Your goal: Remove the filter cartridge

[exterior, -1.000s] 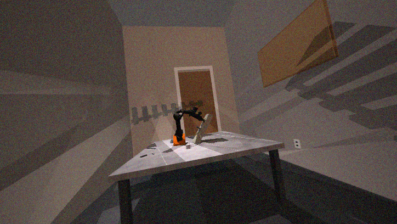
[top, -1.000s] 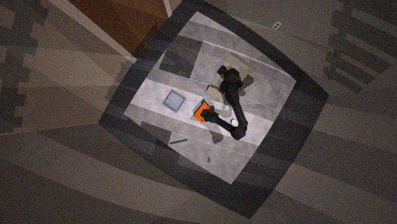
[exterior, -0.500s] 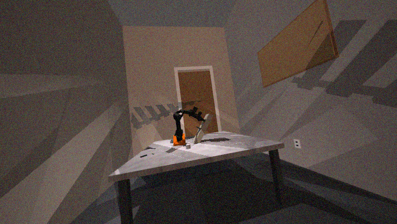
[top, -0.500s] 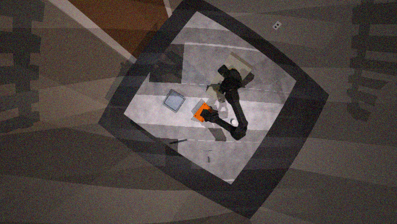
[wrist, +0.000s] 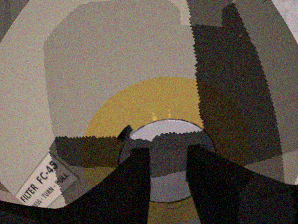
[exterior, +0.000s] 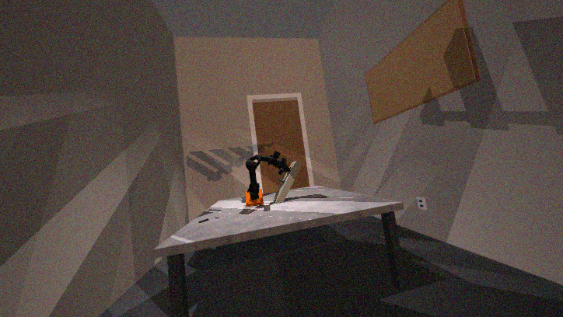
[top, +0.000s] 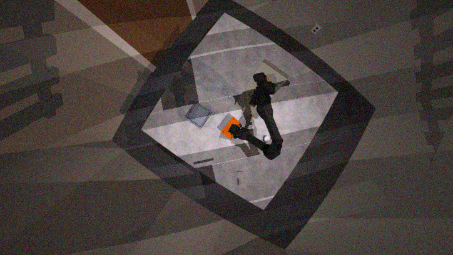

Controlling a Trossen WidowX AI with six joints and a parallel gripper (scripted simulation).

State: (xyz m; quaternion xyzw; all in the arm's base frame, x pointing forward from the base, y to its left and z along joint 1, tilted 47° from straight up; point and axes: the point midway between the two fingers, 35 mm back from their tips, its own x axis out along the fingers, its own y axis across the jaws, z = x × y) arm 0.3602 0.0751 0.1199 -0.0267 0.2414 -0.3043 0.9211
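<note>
The round filter cartridge is 1 cm below my gripper tip and 1 cm ahead of it. Round my gripper tip: grey square tray: 39 cm behind, 33 cm to the left, 25 cm below; then service panel: 8 cm below, 4 cm behind, 1 cm to the left.
</note>
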